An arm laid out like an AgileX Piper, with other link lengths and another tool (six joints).
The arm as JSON. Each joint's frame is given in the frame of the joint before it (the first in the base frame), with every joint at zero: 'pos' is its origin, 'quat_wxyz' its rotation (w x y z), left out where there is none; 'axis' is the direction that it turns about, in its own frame. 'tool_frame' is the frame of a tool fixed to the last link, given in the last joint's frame.
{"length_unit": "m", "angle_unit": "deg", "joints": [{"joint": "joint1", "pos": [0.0, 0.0, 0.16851], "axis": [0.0, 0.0, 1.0]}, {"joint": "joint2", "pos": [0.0, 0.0, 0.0], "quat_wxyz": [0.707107, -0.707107, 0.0, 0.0], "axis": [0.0, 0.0, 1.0]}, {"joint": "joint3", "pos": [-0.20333, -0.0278, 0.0], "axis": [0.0, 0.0, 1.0]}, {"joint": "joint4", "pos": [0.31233, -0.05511, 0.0], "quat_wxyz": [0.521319, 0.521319, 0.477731, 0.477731], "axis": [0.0, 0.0, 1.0]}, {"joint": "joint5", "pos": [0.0, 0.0, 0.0], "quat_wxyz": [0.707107, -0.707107, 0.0, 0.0], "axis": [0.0, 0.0, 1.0]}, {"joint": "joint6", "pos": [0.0, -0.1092, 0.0], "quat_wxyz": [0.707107, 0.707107, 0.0, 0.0], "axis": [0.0, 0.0, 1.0]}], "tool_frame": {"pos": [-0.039, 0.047, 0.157], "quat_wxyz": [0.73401, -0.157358, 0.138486, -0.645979]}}
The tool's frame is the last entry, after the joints.
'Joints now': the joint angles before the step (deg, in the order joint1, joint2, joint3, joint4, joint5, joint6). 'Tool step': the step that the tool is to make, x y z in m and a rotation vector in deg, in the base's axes. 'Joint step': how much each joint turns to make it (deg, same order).
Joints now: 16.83 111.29 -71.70 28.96 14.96 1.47
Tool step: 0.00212 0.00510 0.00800 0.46 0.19 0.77
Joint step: 0.00 0.04 -1.64 -0.01 1.89 -0.01
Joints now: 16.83 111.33 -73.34 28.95 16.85 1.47
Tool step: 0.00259 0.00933 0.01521 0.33 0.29 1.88
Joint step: 0.00 0.02 -3.14 -0.62 3.77 -0.02
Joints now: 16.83 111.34 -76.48 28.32 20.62 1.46
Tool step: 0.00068 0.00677 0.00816 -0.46 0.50 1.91
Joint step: 0.00 0.48 -2.78 -1.17 3.29 -0.01
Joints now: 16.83 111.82 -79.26 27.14 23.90 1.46
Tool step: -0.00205 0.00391 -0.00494 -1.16 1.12 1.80
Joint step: 0.00 1.31 -2.00 -1.16 2.43 -0.40
